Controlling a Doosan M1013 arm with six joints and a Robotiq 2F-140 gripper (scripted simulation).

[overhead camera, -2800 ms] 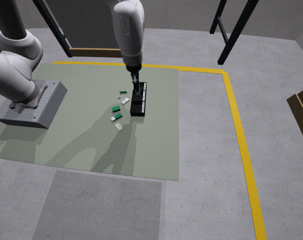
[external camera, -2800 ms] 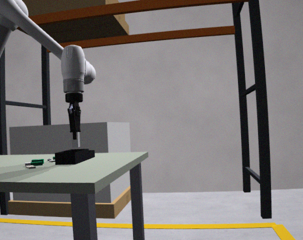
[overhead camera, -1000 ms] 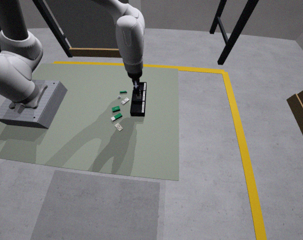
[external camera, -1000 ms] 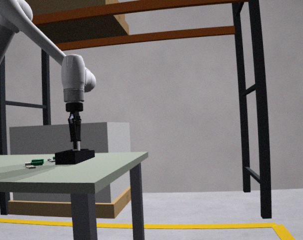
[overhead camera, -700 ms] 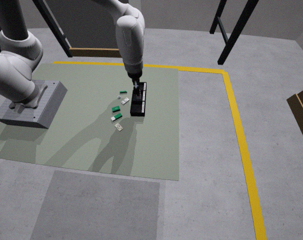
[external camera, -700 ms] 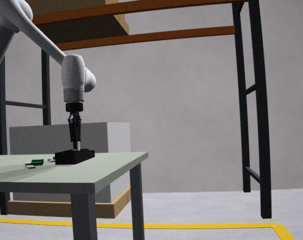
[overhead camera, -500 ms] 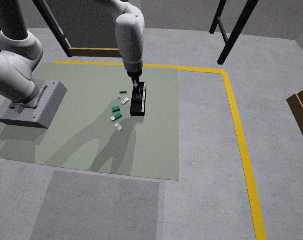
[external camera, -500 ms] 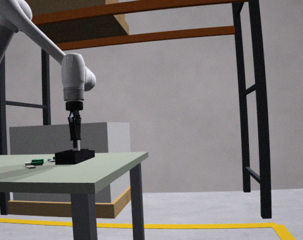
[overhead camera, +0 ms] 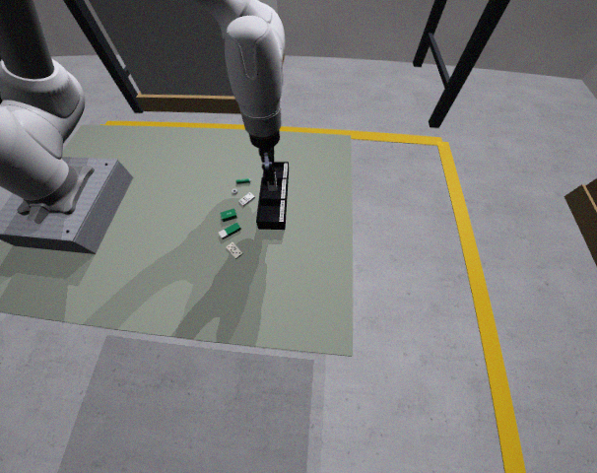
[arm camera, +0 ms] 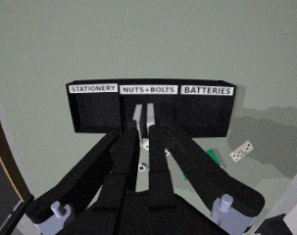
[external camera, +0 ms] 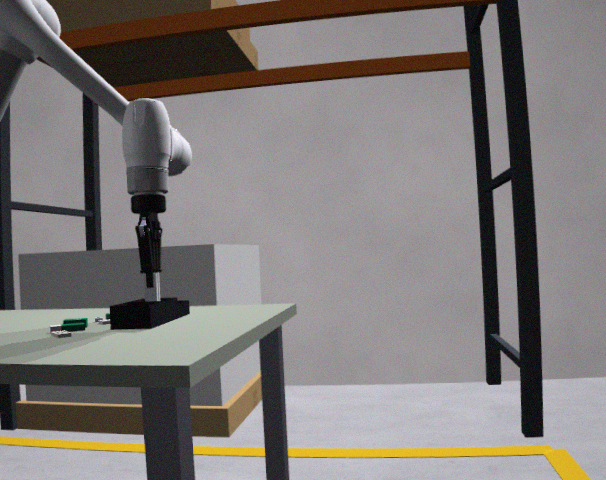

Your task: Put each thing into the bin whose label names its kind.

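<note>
The green battery is 15 cm behind my hand, 9 cm to the right of it and 6 cm below it. Also, from my hand: cylindrical battery: 11 cm behind, 6 cm to the left, 7 cm below; green-and-white stick: 13 cm behind, 14 cm to the right, 7 cm below; nut: 13 cm behind, 1 cm to the left, 7 cm below.
</note>
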